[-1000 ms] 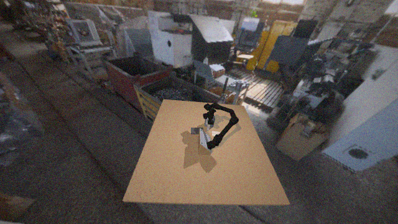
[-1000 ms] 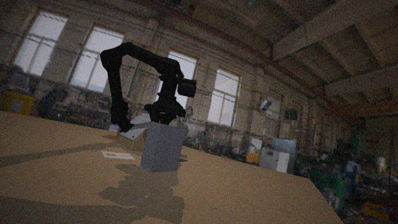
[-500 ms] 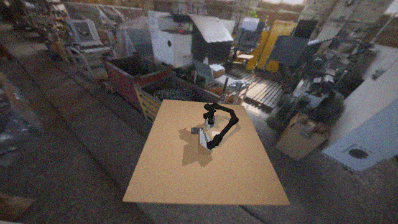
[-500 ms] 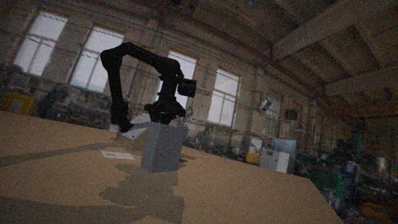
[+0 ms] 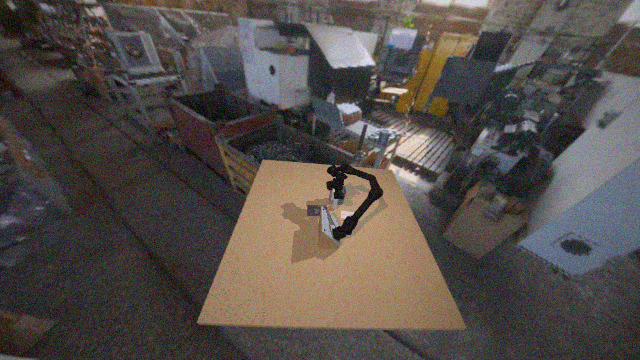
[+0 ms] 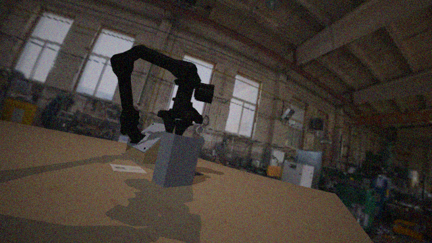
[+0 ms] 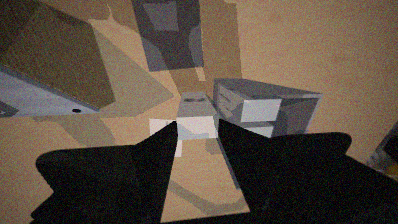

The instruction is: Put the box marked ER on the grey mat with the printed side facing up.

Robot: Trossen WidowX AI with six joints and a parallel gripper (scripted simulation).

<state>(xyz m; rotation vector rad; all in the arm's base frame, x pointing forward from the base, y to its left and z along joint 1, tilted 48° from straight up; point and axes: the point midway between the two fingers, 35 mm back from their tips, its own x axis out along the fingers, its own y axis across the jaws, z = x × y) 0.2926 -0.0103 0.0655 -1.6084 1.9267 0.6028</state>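
My gripper tip is now 20 mm past the grey mat, 130 mm to the right of it and 120 mm above it. Also, from my gripper tip: paper 80 mm behind, 90 mm to the right, 120 mm below.
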